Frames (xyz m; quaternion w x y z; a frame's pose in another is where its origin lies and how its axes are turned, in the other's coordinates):
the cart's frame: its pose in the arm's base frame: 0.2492 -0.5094 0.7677 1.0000 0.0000 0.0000 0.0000
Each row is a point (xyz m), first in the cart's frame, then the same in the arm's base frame.
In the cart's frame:
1: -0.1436 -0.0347 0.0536
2: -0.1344 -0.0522 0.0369
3: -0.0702 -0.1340 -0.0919
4: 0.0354 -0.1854 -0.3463
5: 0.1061 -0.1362 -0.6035
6: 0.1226 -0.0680 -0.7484
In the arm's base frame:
1: 0.1056 -0.5441 0.8213
2: 0.1148 -0.5616 0.8046
3: 0.1790 -0.6434 0.6758
4: 0.2846 -0.6948 0.4214
5: 0.3553 -0.6456 0.1642
6: 0.3718 -0.5774 0.0193

